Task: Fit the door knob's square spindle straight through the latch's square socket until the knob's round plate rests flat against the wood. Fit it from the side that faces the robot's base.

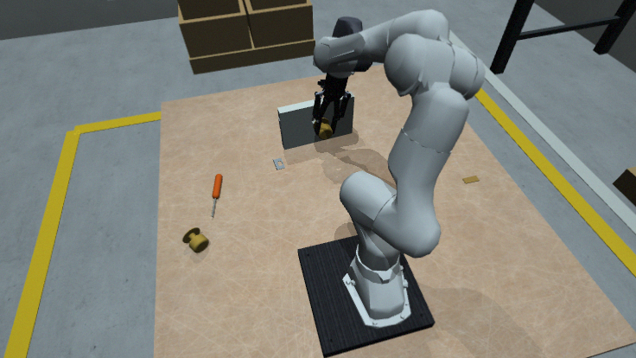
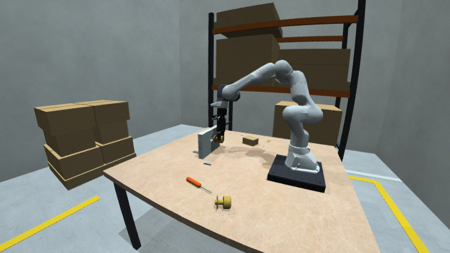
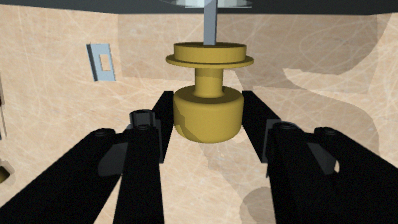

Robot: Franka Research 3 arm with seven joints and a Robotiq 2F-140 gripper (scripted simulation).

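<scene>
The grey door panel lies 90 mm ahead of my hand, 40 mm below it and 20 mm to the left of it. Round my hand: tan block: 340 mm to the right, 130 mm behind, 120 mm below; then brass knob: 510 mm to the left, 310 mm behind, 120 mm below; then orange screwdriver: 450 mm to the left, 130 mm below, 130 mm behind.
</scene>
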